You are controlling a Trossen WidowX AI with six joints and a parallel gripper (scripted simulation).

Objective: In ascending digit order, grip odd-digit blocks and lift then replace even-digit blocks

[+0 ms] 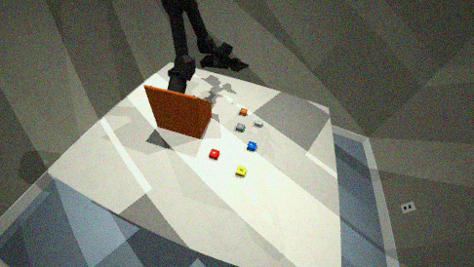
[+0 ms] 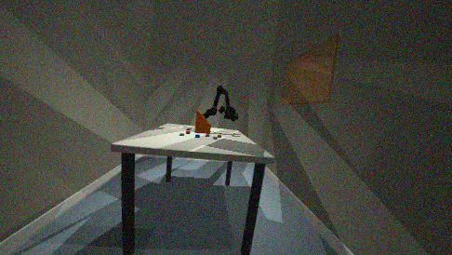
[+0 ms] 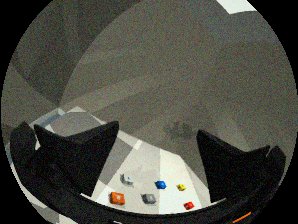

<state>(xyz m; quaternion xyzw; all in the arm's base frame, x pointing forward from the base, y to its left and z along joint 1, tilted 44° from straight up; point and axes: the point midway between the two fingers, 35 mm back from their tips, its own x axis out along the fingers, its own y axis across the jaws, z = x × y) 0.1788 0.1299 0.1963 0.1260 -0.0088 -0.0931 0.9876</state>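
The white block lies 14 cm ahead of my gripper tip, 8 cm to the right of it and 22 cm below it. Round my gripper tip: blue block: 15 cm ahead, 23 cm to the right, 22 cm below; orange block: 5 cm ahead, 5 cm to the right, 22 cm below; grey block: 7 cm ahead, 15 cm to the right, 22 cm below.
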